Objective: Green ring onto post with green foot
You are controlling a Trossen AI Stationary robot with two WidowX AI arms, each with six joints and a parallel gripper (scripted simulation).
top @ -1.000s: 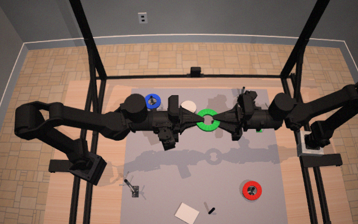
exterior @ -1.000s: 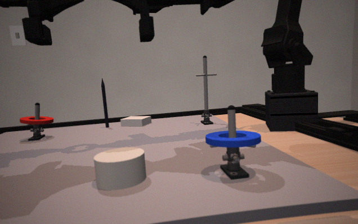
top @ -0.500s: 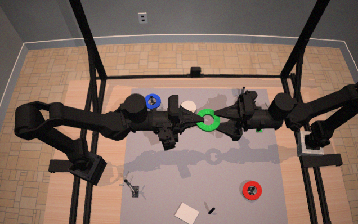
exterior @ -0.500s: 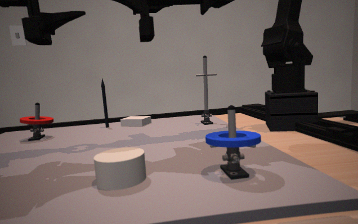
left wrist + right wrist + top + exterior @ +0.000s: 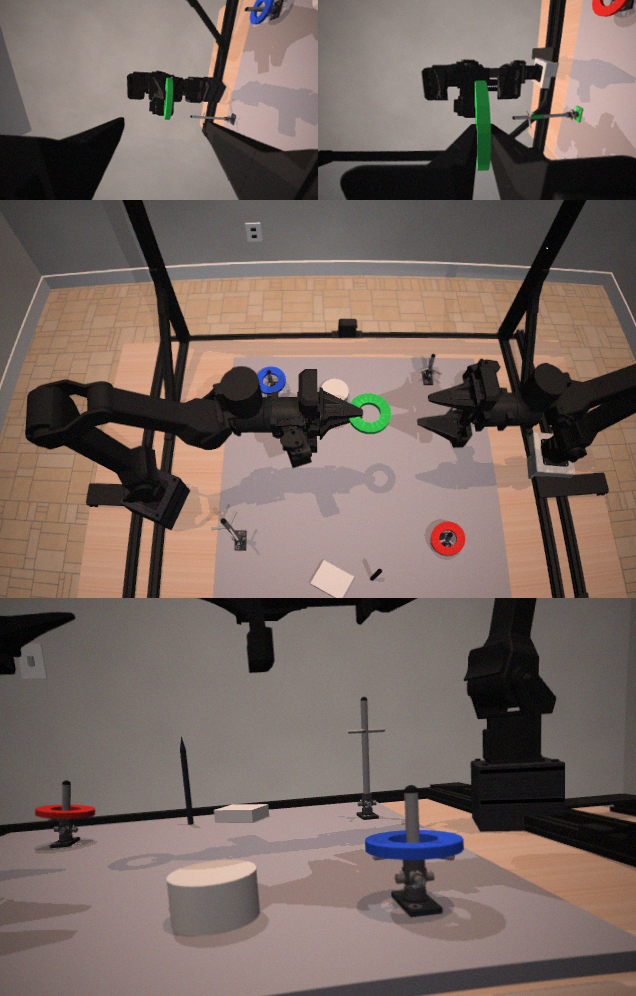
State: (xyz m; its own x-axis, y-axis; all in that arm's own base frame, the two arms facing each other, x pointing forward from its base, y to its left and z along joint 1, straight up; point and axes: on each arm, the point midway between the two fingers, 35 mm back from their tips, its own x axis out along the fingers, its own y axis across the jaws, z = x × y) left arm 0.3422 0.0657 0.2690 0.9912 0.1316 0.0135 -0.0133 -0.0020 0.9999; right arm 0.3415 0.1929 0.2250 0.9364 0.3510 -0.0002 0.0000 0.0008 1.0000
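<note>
Now: right hand 50 mm to the right of the green ring. Round my right hand: blue ring (230 mm behind, 120 mm to the right, 250 mm below); white block (230 mm ahead, 30 mm to the right, 290 mm below); black rod (230 mm ahead, 50 mm to the left, 200 mm below).
</note>
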